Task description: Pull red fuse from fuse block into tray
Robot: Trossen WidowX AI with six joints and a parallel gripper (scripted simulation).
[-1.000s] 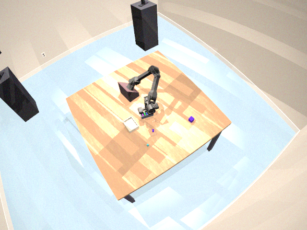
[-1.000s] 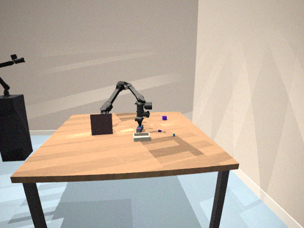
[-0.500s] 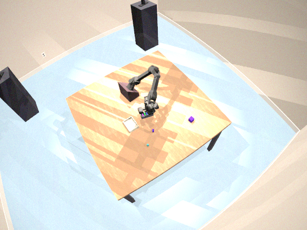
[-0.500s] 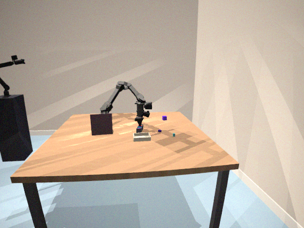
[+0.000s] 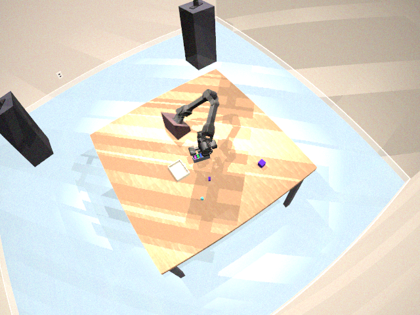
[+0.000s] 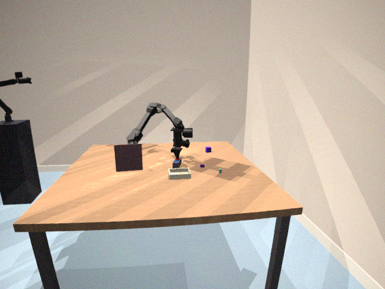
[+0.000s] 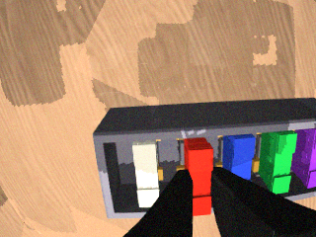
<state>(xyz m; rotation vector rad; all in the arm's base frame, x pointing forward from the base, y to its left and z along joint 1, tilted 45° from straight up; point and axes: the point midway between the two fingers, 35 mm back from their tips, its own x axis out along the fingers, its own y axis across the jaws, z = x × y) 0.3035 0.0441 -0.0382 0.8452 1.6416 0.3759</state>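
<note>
Right now the blue fuse is 2 cm to the right of my gripper tip, 2 cm below it and 1 cm behind it. The rest, counted from my gripper tip: red fuse (1 cm below); then white fuse (2 cm to the left, 2 cm below, 1 cm ahead); then green fuse (4 cm to the right, 2 cm below, 1 cm behind).
</note>
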